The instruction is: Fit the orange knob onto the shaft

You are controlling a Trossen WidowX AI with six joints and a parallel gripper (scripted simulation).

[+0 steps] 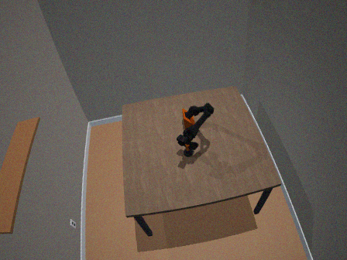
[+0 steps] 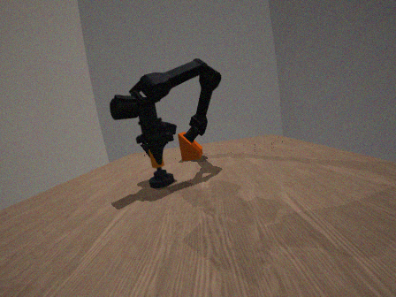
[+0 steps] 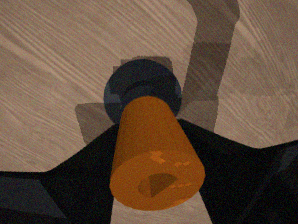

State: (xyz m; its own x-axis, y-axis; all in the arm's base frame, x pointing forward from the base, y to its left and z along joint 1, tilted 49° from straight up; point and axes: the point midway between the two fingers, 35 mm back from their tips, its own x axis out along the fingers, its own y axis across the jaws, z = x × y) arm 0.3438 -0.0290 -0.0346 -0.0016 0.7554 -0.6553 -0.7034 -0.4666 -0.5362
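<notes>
My gripper tip is now 20 mm below the orange knob. Round my gripper tip: dark round pedestal (40 mm below).
</notes>
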